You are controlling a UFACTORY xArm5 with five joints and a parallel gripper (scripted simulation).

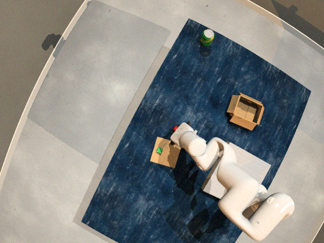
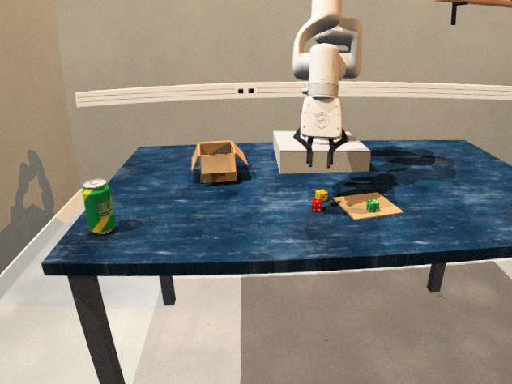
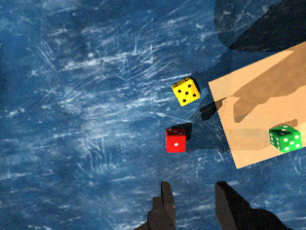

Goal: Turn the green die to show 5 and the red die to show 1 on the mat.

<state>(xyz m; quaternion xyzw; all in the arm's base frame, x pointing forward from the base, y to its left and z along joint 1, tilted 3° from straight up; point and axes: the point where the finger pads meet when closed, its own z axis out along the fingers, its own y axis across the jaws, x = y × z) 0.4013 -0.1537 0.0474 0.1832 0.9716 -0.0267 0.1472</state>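
Right now my hand is 12 cm above the red die. Round my hand: mat 13 cm to the left, 13 cm below, 1 cm ahead; yellow die 12 cm below, 6 cm behind, 3 cm to the left; green die 13 cm to the left, 12 cm below, 5 cm ahead.
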